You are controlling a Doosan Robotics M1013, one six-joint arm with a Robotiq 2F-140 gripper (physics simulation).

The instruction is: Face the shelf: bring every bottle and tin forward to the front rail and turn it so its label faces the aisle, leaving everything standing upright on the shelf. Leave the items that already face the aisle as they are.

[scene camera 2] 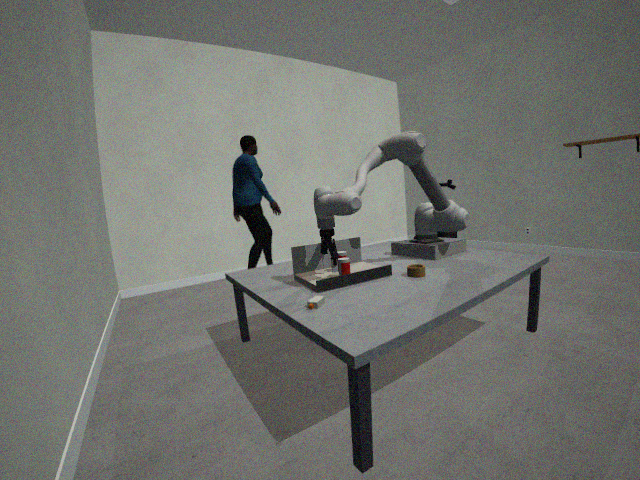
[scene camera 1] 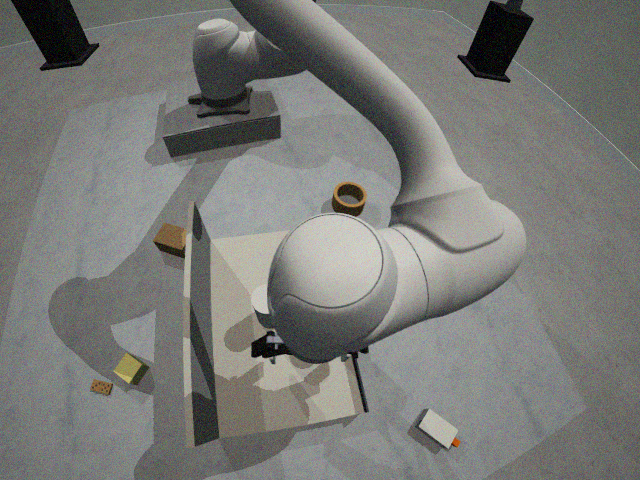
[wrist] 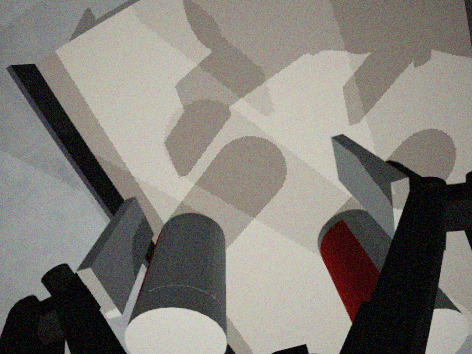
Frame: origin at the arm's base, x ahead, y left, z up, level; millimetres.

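Seen in the pictures: gripper, fingertip midpoint: [scene camera 2: 330, 269] [wrist: 237, 188]; arm's base at its link origin: [scene camera 2: 426, 241] [scene camera 1: 225, 102].
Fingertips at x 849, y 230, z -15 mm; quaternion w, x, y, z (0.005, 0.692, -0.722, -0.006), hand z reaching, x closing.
Observation:
Pixels of each thing's top centre, then the offset from my fingertips to it.
- dark front rail at its top centre: [wrist: 184, 314] [scene camera 1: 343, 305] [scene camera 2: 356, 272] dx -106, dy +86, dz -16 mm
- upright tin at its top centre: [wrist: 419, 345] [scene camera 1: 266, 298] [scene camera 2: 341, 252] dx -101, dy -73, dz +68 mm
- orange ring at its top centre: [scene camera 1: 350, 193] [scene camera 2: 416, 266] dx -432, dy +155, dz -26 mm
- white box with orange cap, top centre: [scene camera 1: 442, 431] [scene camera 2: 315, 299] dx +187, dy +268, dz -48 mm
- brown block at its top centre: [scene camera 1: 172, 235] dx -315, dy -323, dz -26 mm
- yellow block at its top centre: [scene camera 1: 127, 367] dx +9, dy -388, dz -38 mm
- spotted orange piece at its top centre: [scene camera 1: 100, 386] dx +47, dy -464, dz -68 mm
The cream shelf [scene camera 1: 330, 400] [scene camera 2: 379, 267] [wrist: 115, 75] has a dark front rail [scene camera 1: 360, 384] [scene camera 2: 356, 279] [wrist: 65, 130]. One tin [scene camera 2: 344, 266] [wrist: 187, 270] stands upright by the rail, with a white top and grey side; a red label edge shows on its rail side. Another upright tin [scene camera 1: 261, 300] [scene camera 2: 341, 253] [wrist: 345, 267] stands deeper on the shelf; its red label is partly hidden by a finger in the wrist view. My gripper [scene camera 1: 310, 360] [scene camera 2: 330, 259] [wrist: 237, 188] is open and empty, low over the shelf beside the tins, pointing down.
The upright back panel [scene camera 1: 187, 310] [scene camera 2: 303, 260] closes the shelf's far side. Around the shelf lie an orange ring [scene camera 1: 348, 208] [scene camera 2: 416, 274], a white box with orange cap [scene camera 1: 437, 427] [scene camera 2: 315, 301], a brown block [scene camera 1: 170, 238], a yellow block [scene camera 1: 130, 368] and a spotted orange piece [scene camera 1: 101, 386]. A person [scene camera 2: 248, 180] stands beyond.

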